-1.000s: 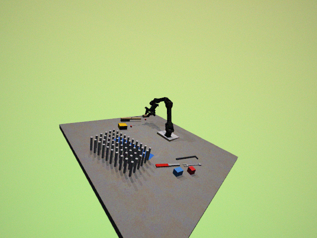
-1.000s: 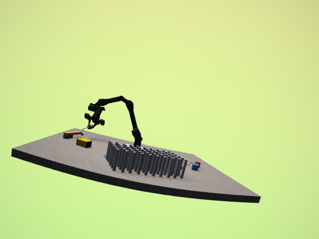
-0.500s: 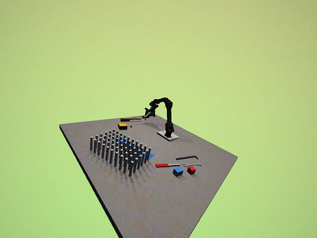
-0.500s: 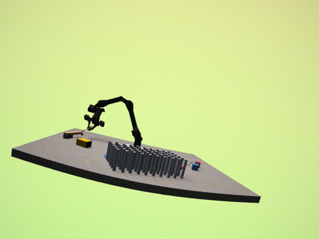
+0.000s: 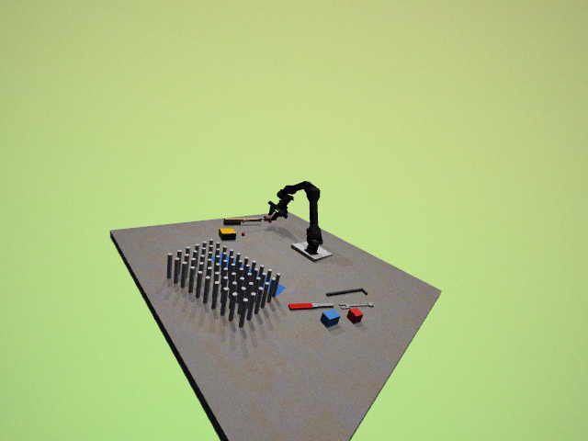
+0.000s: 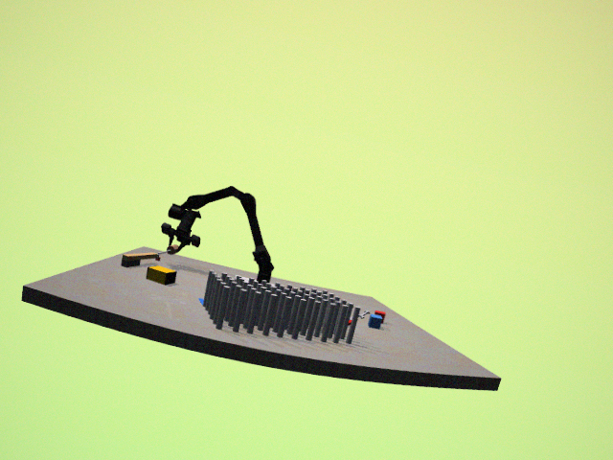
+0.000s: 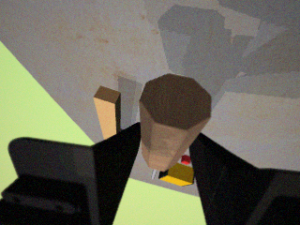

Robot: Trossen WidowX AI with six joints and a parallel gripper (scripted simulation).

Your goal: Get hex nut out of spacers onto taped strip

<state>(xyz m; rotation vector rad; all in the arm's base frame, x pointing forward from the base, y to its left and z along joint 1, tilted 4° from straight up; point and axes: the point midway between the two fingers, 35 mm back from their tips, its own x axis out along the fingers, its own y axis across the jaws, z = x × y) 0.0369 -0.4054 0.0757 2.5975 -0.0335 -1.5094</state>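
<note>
The brown-handled tool lies 10 cm ahead of my gripper tip. Also, from my gripper tip: blue taped strip (40 cm ahead, 45 cm to the left, 7 cm below); then yellow block (34 cm ahead, 8 cm to the left, 5 cm below); then hex nut (41 cm ahead, 49 cm to the left, 7 cm below).
</note>
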